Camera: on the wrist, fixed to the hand. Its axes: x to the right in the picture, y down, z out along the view.
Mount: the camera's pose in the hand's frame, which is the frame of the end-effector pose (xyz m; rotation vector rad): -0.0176 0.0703 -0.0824 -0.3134 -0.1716 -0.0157
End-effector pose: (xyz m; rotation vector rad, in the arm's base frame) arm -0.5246 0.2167 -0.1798 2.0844 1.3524 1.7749
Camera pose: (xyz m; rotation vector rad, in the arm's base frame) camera -0.5531 0.1253 -0.1262 1.9943 0.9727 1.6336
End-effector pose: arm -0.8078 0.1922 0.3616 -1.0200 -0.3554 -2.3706
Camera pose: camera -0.8069 0.1051 0.2948 -1.3724 -0.0515 -2.4075
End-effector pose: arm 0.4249 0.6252 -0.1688 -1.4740 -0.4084 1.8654
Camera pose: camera 0.4803 0.5493 -0.2255 -1.5064 -0.8236 1.9894
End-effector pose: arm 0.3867 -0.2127 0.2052 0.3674 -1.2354 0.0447
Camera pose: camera 0.4398 -0.1192 0.1835 0.1091 -1.3840 -0.1958
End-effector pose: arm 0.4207 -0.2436 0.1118 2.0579 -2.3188 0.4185
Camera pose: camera 0.3407 -0.2025 0.1746 2.0245 -2.2752 -0.1223
